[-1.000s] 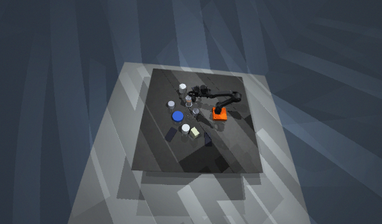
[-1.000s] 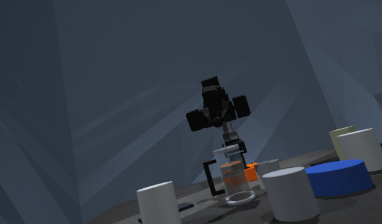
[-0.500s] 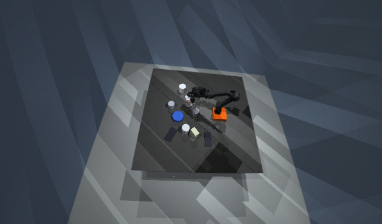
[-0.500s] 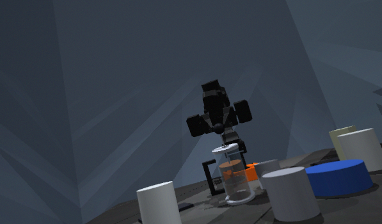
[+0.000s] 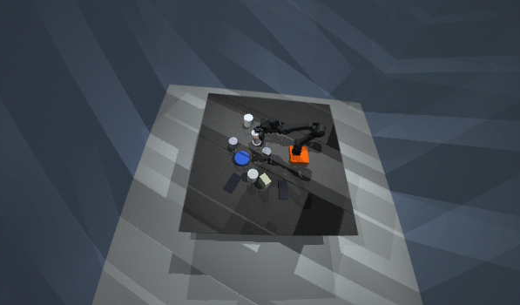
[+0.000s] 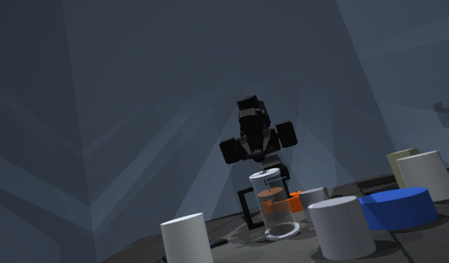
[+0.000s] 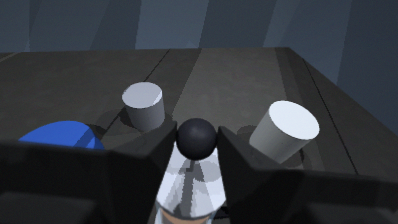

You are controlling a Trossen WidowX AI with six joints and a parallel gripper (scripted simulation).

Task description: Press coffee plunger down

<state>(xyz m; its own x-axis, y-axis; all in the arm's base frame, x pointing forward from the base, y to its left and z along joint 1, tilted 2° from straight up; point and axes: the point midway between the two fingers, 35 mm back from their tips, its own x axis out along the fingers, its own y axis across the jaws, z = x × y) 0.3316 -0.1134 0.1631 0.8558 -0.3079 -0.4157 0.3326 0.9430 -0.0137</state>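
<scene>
Right now the coffee press is 3 cm behind my gripper tip, 1 cm to the right of it and 9 cm below it. From my gripper tip the other things lie so: blue disc: 9 cm ahead, 19 cm to the left, 16 cm below; then pale block: 8 cm behind, 39 cm to the left, 13 cm below.
</scene>
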